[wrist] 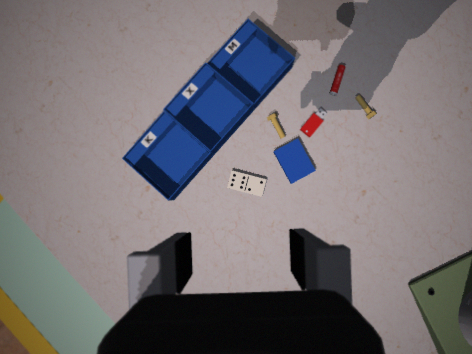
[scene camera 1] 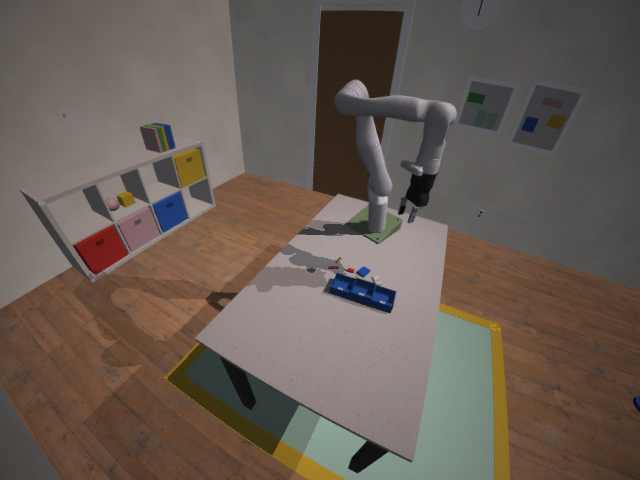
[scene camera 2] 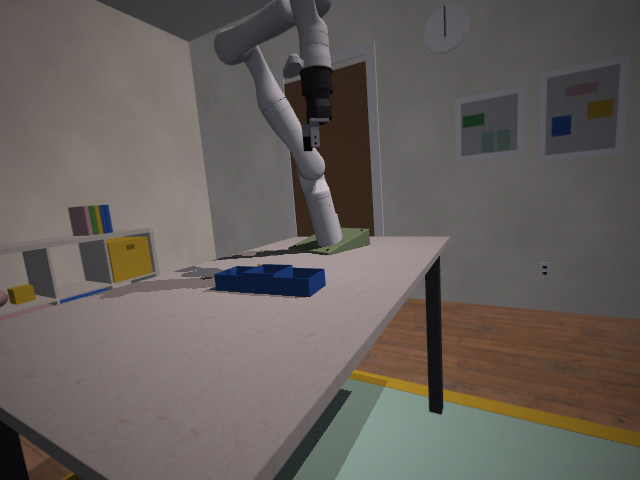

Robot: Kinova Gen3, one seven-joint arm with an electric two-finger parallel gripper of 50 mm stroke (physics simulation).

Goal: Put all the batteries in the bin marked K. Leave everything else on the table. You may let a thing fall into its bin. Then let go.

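Pixels of known places: gripper, fingertip midpoint: (wrist: 240, 251) (scene camera 1: 405, 218) (scene camera 2: 311, 149); arm's base, link origin: (scene camera 1: 376, 227) (scene camera 2: 329, 241).
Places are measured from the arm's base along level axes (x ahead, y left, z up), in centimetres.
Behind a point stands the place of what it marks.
A red cylindrical battery (wrist: 338, 79) @(x 38.9, y -1.1, z -1.9 cm) (scene camera 1: 333, 267) @(x 39.3, y -1.3, z -2.2 cm) lies on the table, apart from the blue three-part bin tray (wrist: 233, 129) @(x 40.7, y 15.2, z -0.4 cm) (scene camera 1: 360, 298) @(x 48.7, y 17.6, z -0.1 cm) (scene camera 2: 263, 285) @(x 48.4, y 18.8, z -1.0 cm). The bin marked K (wrist: 177, 152) @(x 42.6, y 23.4, z -2.2 cm) is the tray's end compartment nearest the domino, and it is empty. The bins marked X (wrist: 220, 105) @(x 44.9, y 14.7, z -2.2 cm) and M (wrist: 260, 62) @(x 47.0, y 6.6, z -2.2 cm) are also empty. My gripper (scene camera 1: 407, 214) @(x 30.3, y 20.5, z 29.1 cm) (scene camera 2: 311, 147) @(x 30.3, y 20.5, z 29.1 cm) (wrist: 240, 251) @(x 30.3, y 20.5, z 29.1 cm) is open and empty, high above the table and to the robot-base side of the tray. The battery does not show in the scene camera 2 view.
A red USB stick (wrist: 313, 123) @(x 35.6, y 5.3, z -2.2 cm) (scene camera 1: 350, 270) @(x 36.1, y 5.6, z -2.2 cm), two brass bolts (wrist: 276, 125) @(x 38.2, y 9.8, z -2.0 cm) (wrist: 366, 106) @(x 33.5, y -2.3, z -2.0 cm), a blue square piece (wrist: 295, 160) @(x 32.7, y 10.3, z -1.9 cm) (scene camera 1: 363, 271) @(x 33.1, y 10.5, z -1.9 cm) and a white domino (wrist: 247, 183) @(x 33.6, y 17.5, z -2.2 cm) (scene camera 1: 376, 280) @(x 34.0, y 17.5, z -2.1 cm) lie beside the tray. The green base plate (scene camera 1: 356, 223) @(x 2.9, y -10.9, z -1.1 cm) (scene camera 2: 356, 238) @(x -5.0, y 8.6, z 0.7 cm) (wrist: 440, 295) @(x 6.3, y 3.8, z -1.3 cm) carries the arm.
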